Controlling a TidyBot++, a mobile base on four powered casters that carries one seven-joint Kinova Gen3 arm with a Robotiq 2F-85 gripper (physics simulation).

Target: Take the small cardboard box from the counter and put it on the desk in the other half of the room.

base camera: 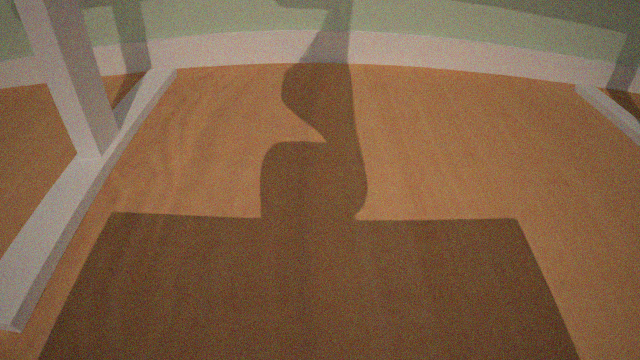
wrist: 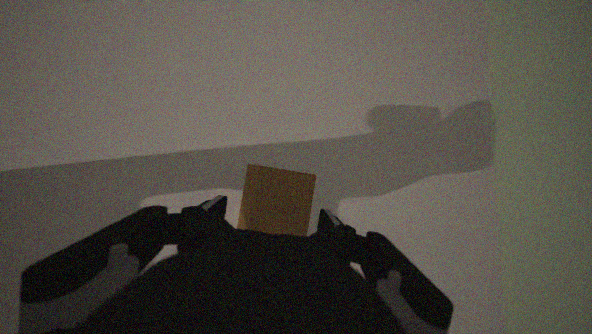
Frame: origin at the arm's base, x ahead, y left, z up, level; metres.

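Where they show: gripper, between the fingertips: (wrist: 273, 212).
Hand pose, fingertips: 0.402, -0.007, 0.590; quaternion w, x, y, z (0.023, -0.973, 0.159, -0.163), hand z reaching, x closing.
Things, the pixels of their top centre, and the offset from my fingertips, as dx, dy, dz. "spot": a spot on its surface instead. Level surfaces: height alone.
- small cardboard box, centre of its top: (wrist: 280, 226) -0.002, -0.004, +0.023
- pale grey top, height of its surface: dz -0.036
- second white foot, a spot on its surface: (base camera: 607, 110) spot: +0.394, -0.785, -0.967
- wooden floor, height of its surface: dz -0.987
The small cardboard box (wrist: 279, 197) is brown and sits on a pale grey top (wrist: 200, 95) in the wrist view, turned slightly. My gripper (wrist: 273, 212) is open, with one fingertip on each side of the box and a gap showing on both sides. The near part of the box is hidden behind the gripper's dark body. In the base camera, the white foot (base camera: 52, 215) and upright leg of what looks like the desk stand at the left. The box and the gripper do not show in the base camera.
A green wall (wrist: 545, 150) borders the pale top on the right in the wrist view. In the base camera, a second white foot (base camera: 607, 110) lies at the right edge, and a pale baseboard (base camera: 425, 52) runs behind the wooden floor (base camera: 450, 150). Arm shadows cross both views.
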